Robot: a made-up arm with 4 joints.
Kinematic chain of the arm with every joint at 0, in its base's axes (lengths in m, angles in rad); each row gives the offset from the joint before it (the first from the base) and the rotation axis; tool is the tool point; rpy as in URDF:
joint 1: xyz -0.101 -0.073 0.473 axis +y
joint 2: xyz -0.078 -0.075 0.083 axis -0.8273 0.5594 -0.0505
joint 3: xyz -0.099 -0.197 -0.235 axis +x
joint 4: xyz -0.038 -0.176 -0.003 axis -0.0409 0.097 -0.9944
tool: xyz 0.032 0.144 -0.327 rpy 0 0 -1.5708
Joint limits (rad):
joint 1: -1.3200..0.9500
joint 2: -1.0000..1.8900
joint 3: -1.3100..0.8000
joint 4: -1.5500..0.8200
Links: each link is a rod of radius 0.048 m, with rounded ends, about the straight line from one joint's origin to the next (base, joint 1, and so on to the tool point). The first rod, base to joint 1, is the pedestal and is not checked.
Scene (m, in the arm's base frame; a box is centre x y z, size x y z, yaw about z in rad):
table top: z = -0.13
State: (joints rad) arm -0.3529 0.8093 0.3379 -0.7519
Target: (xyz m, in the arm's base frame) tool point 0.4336 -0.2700 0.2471
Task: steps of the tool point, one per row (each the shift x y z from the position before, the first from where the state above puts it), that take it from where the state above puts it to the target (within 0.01 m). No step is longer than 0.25 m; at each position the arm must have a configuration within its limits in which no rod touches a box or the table.
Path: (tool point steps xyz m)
1: 0.1708 0.0080 -0.1469
2: 0.2150 0.0340 -0.0694
3: 0.2221 0.0572 0.0207
4: 0.1902 0.0756 0.1056
5: 0.1262 0.0878 0.1690

